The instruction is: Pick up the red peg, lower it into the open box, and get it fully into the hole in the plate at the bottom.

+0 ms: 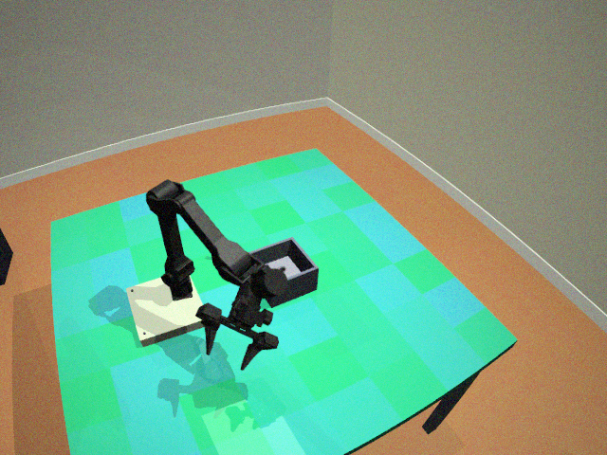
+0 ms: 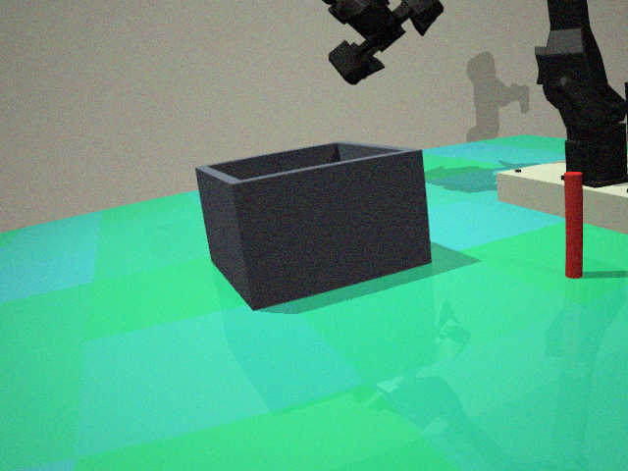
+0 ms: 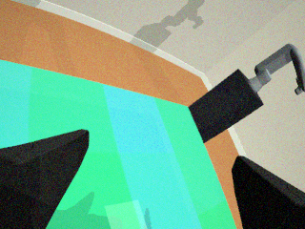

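The red peg is 8 cm ahead of my gripper tip, 53 cm to the left of it and 17 cm below it. The rest, counted from my gripper tip: dark box 25 cm ahead, 37 cm to the left, 18 cm below.
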